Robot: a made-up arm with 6 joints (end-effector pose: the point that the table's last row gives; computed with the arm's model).
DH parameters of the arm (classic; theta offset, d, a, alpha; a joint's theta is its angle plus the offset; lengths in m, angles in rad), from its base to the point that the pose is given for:
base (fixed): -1.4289 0 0.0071 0
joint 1: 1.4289 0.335 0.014 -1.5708
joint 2: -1.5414 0 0.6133 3.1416
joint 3: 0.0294 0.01 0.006 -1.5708
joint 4: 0 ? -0.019 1.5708
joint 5: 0 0.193 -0.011 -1.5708
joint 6: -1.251 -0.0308 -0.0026 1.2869
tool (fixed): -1.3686 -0.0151 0 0
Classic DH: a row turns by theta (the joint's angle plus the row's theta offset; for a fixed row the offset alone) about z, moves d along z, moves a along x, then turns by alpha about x.
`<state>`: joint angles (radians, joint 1 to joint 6).
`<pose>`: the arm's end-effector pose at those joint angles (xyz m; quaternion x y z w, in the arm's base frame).
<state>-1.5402 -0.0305 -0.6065 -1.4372 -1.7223 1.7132</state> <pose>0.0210 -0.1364 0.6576 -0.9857 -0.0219 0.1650 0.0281</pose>
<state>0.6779 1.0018 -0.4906 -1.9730 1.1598 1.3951</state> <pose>0.2815 0.2879 0.3291 0.5138 -0.3851 -0.5767 0.5050</pose>
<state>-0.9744 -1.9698 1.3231 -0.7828 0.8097 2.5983</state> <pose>-0.6182 0.6588 0.2008 0.2763 0.6626 -0.6077 0.3397</pose>
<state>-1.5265 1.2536 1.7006 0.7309 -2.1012 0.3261</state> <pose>-0.1416 -0.8134 0.7049 -0.1822 0.4403 0.8300 0.2898</pose>
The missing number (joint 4, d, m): -0.281
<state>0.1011 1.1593 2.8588 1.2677 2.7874 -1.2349</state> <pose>0.3622 -0.0478 0.7844 -0.1404 0.4598 0.5655 0.6702</pose>
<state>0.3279 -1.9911 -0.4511 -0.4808 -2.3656 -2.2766</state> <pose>-0.3447 -0.3131 0.3437 -0.5132 0.0684 0.6468 0.5600</pose>
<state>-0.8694 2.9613 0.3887 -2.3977 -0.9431 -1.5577</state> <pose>0.0073 0.2568 -0.3505 0.6990 0.3799 -0.3439 0.4988</pose>
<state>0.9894 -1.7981 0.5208 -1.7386 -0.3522 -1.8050</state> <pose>-0.4123 -0.5233 0.5733 0.2490 -0.9297 0.2390 0.1285</pose>
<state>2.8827 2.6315 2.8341 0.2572 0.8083 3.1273</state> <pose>-0.5303 0.3467 -0.0980 0.5202 -0.3845 0.7623 0.0207</pose>
